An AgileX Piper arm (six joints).
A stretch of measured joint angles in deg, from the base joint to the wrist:
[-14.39 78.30 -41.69 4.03 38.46 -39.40]
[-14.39 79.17 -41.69 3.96 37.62 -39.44]
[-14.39 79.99 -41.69 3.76 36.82 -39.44]
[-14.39 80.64 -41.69 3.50 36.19 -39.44]
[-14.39 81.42 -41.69 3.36 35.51 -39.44]
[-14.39 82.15 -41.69 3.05 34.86 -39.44]
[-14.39 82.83 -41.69 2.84 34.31 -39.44]
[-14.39 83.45 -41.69 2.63 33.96 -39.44]
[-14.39 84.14 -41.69 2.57 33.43 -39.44]
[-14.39 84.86 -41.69 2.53 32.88 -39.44]
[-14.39 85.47 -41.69 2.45 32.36 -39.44]
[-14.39 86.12 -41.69 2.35 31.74 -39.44]
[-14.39 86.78 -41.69 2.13 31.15 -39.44]
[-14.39 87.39 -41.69 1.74 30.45 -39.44]
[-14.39 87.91 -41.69 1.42 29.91 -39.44]
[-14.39 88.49 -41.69 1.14 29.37 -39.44]
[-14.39 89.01 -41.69 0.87 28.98 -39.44]
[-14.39 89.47 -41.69 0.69 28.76 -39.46]
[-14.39 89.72 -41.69 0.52 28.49 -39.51]
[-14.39 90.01 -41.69 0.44 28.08 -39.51]
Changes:
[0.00 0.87 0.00 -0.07 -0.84 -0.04]
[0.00 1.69 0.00 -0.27 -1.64 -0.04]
[0.00 2.34 0.00 -0.53 -2.27 -0.04]
[0.00 3.12 0.00 -0.67 -2.95 -0.04]
[0.00 3.85 0.00 -0.98 -3.60 -0.04]
[0.00 4.53 0.00 -1.19 -4.15 -0.04]
[0.00 5.15 0.00 -1.40 -4.50 -0.04]
[0.00 5.84 0.00 -1.46 -5.03 -0.04]
[0.00 6.56 0.00 -1.50 -5.58 -0.04]
[0.00 7.17 0.00 -1.58 -6.10 -0.04]
[0.00 7.82 0.00 -1.68 -6.72 -0.04]
[0.00 8.48 0.00 -1.90 -7.31 -0.04]
[0.00 9.09 0.00 -2.29 -8.01 -0.04]
[0.00 9.61 0.00 -2.61 -8.55 -0.04]
[0.00 10.19 0.00 -2.89 -9.09 -0.04]
[0.00 10.71 0.00 -3.16 -9.48 -0.04]
[0.00 11.17 0.00 -3.34 -9.70 -0.06]
[0.00 11.42 0.00 -3.51 -9.97 -0.11]
[0.00 11.71 0.00 -3.59 -10.38 -0.11]

